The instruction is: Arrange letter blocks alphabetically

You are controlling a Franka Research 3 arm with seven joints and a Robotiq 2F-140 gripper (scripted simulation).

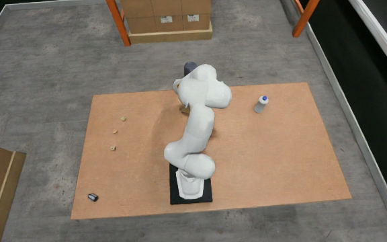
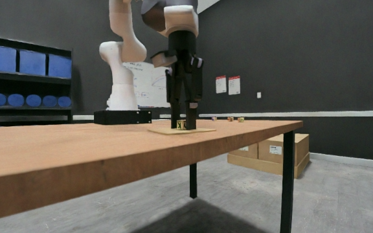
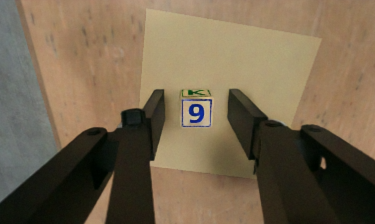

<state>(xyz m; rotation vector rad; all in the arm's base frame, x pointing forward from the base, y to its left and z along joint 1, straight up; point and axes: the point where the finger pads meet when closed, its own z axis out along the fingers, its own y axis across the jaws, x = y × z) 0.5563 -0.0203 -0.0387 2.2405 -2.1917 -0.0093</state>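
Now: hand 4 cm above the pale yellow mat and 2 cm past it. From my hand the other things lie so: block 52 cm to the left, 13 cm behind, 2 cm below; then white bottle 51 cm to the right, 7 cm behind, 4 cm above; then black object 68 cm behind, 65 cm to the left, 2 cm below.
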